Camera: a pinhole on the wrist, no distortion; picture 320 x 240 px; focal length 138.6 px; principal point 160.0 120.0 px. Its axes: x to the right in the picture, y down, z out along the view. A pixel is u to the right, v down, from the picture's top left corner.
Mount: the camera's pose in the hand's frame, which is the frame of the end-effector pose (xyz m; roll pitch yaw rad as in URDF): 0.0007 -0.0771 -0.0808 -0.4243 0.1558 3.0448
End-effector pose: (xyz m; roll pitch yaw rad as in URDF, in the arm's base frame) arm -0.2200 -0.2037 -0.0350 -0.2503 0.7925 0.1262
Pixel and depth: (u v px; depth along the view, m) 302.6 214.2 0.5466
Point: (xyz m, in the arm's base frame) -0.3948 -0.7483 0.6534
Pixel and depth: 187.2 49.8 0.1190
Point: -0.1987 -0.2546 0.0389
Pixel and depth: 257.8 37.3 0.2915
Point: -0.2459 -0.1657 0.2954
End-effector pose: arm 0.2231 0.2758 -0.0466 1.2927 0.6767 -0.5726
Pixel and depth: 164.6 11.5 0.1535
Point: 0.1462 0.1957 -0.0266
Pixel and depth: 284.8 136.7 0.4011
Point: -0.2953 0.2956 0.0811
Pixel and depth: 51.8 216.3 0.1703
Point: 0.0965 0.2193 -0.2971
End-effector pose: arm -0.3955 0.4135 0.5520 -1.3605 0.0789 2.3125
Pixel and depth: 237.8 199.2 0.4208
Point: -0.2593 0.1643 1.0405
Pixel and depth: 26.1 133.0 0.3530
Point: -0.7523 0.4891 0.8608
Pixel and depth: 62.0 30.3 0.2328
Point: -0.6322 0.3744 0.6333
